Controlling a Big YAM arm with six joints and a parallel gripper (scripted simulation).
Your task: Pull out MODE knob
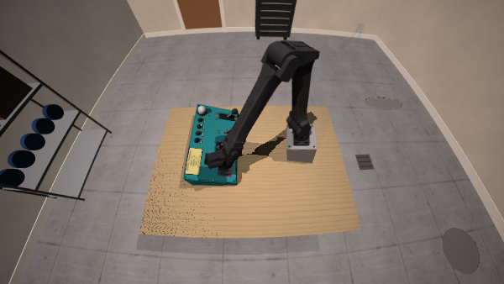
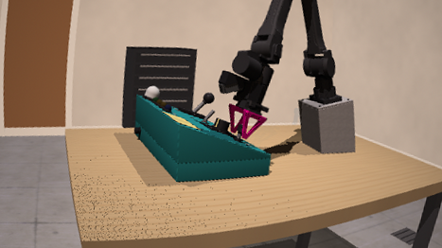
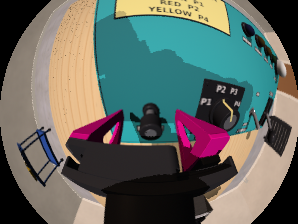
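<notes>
Right now my hand is right at the small black knob. Also, from my hand: black rotary selector 2 cm ahead, 11 cm to the right; teal console 5 cm ahead, 18 cm to the right, 2 cm below; black ball lever 2 cm ahead, 36 cm to the right, 1 cm above.
</notes>
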